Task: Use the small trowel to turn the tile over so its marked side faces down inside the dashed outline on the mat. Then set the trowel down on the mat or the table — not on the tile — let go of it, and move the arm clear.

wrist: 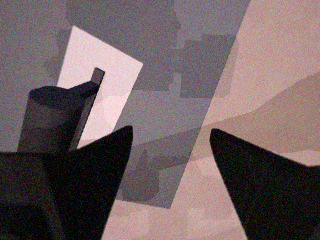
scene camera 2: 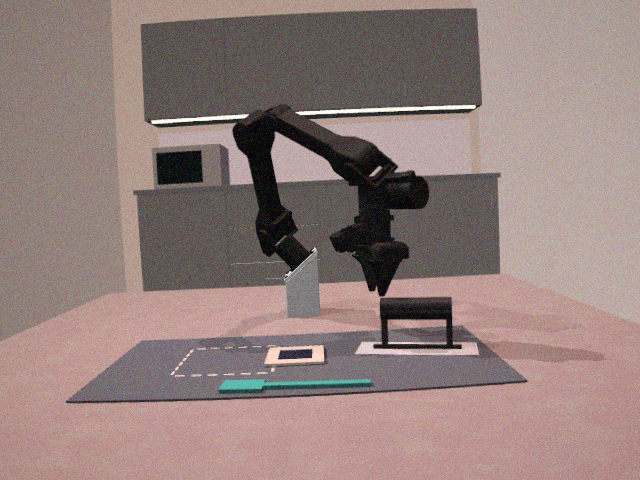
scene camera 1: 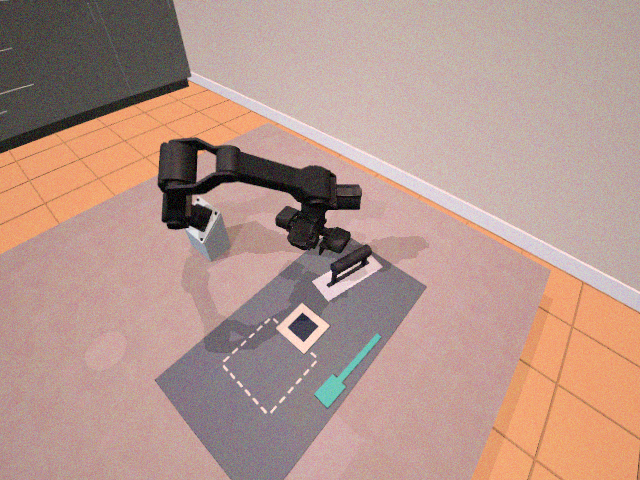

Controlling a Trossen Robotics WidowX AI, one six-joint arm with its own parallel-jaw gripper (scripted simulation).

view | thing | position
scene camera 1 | my gripper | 311, 249
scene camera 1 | teal trowel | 332, 388
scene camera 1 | grey mat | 230, 424
